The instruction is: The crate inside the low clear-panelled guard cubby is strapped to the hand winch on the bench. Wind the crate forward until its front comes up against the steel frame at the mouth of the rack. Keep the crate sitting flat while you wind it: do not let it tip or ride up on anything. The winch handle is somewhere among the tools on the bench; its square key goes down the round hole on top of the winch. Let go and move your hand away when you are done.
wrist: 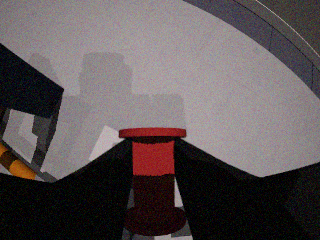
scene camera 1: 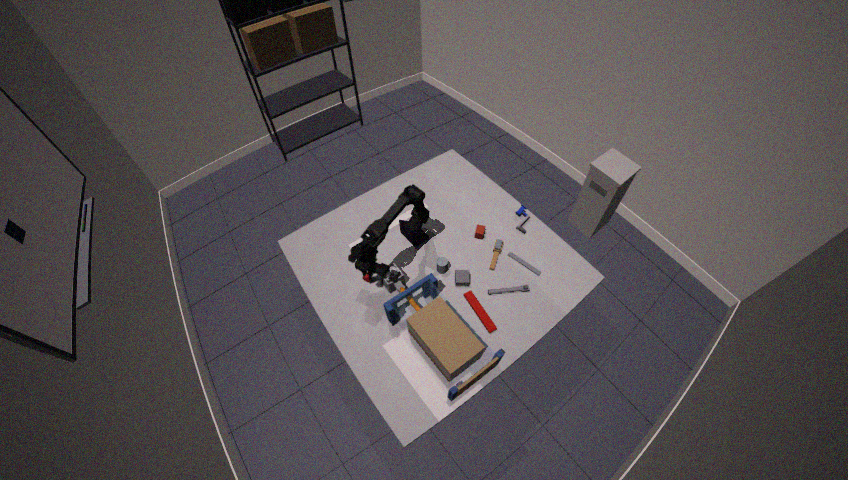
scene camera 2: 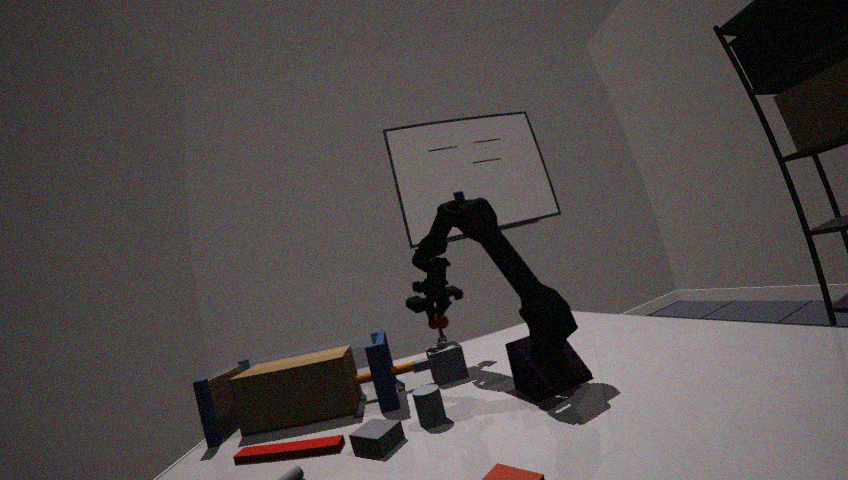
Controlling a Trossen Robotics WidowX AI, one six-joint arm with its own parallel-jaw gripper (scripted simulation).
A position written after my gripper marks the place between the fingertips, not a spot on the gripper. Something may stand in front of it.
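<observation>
I can see my gripper [scene camera 2: 434, 322] here, and in the view from the wrist there is my gripper [wrist: 152, 145] again.
</observation>
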